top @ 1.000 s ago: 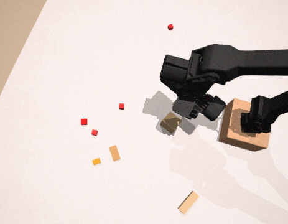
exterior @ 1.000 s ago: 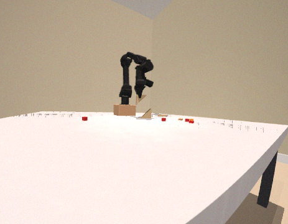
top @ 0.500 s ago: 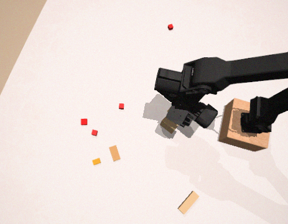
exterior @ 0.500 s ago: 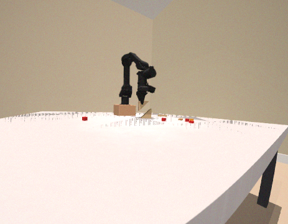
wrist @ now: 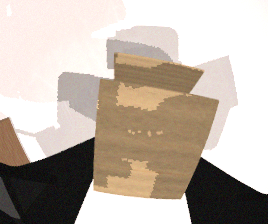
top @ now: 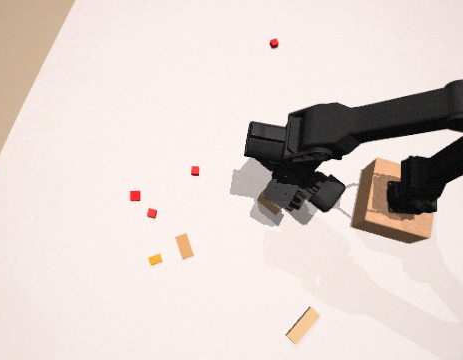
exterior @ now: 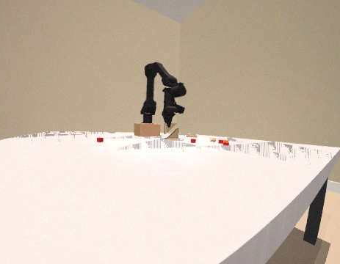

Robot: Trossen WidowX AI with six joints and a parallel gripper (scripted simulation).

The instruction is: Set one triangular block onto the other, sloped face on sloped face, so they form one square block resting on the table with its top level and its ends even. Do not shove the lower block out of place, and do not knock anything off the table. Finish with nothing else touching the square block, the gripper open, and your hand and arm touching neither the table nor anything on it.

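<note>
The triangular block lies 10 mm above my gripper tip. Round my gripper tip: orange chip (250 mm ahead, 170 mm to the left, 60 mm below); then pale plank (280 mm to the left, 60 mm below, 60 mm behind).
</note>
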